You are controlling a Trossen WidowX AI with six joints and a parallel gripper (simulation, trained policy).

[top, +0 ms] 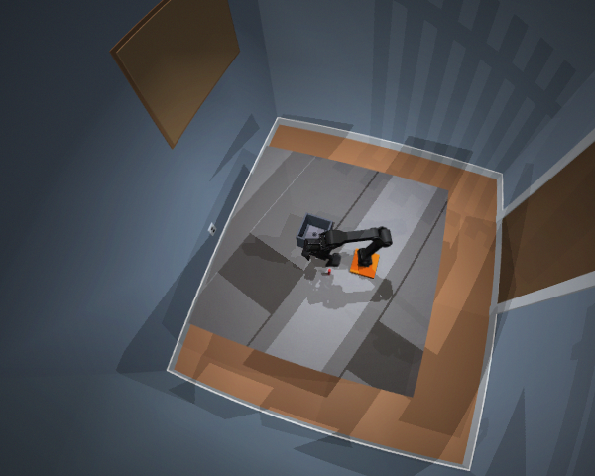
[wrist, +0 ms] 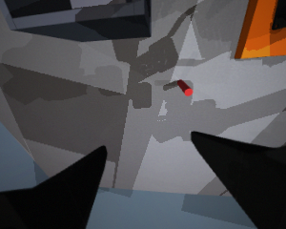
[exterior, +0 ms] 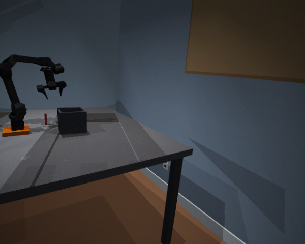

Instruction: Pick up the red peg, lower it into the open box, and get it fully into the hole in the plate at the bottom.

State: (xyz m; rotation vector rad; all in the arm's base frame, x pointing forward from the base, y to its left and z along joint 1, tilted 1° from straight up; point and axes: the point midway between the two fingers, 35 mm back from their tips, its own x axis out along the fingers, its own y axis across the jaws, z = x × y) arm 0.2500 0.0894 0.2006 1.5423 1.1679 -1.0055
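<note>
Right now the red peg is 70 mm behind my gripper tip and 150 mm below it. Also, from my gripper tip: plate: 40 mm ahead, 210 mm to the right, 150 mm below.
</note>
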